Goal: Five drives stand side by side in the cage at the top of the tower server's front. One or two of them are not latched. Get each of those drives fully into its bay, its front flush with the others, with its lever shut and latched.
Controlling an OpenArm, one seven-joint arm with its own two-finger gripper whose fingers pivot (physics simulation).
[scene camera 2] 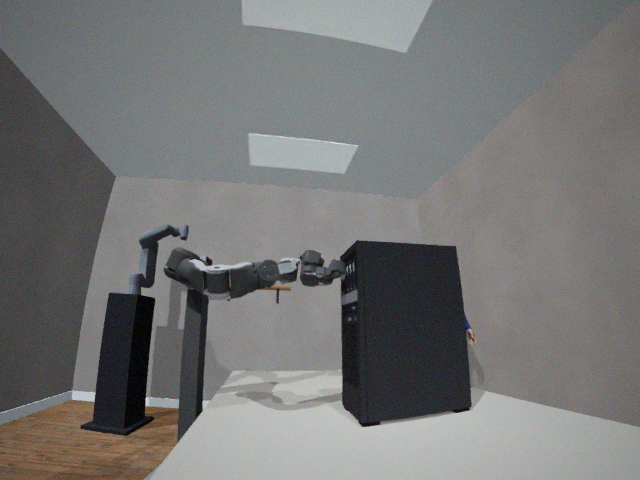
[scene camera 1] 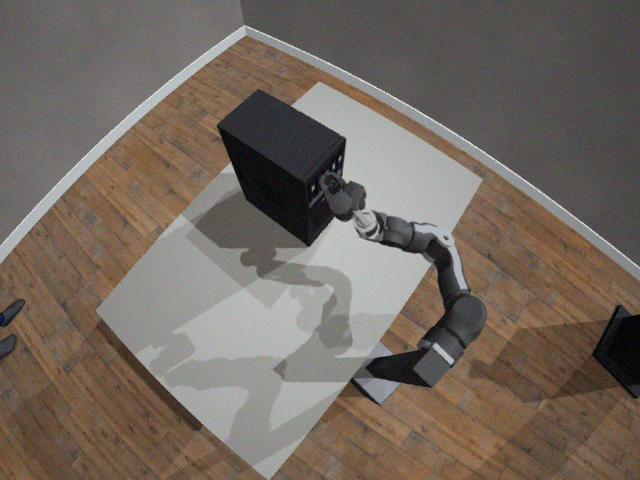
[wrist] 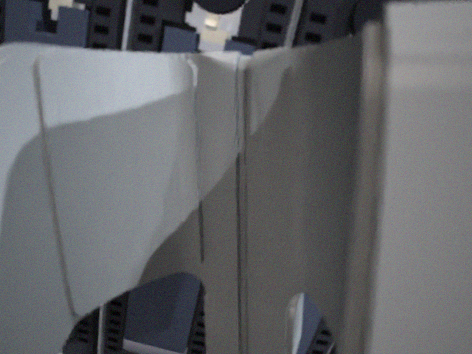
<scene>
My gripper shows in scene camera 2 [344, 272], in scene camera 1 and in the wrist view. One and the same spot on my gripper: [wrist: 330, 170] is [scene camera 1: 332, 177].
</scene>
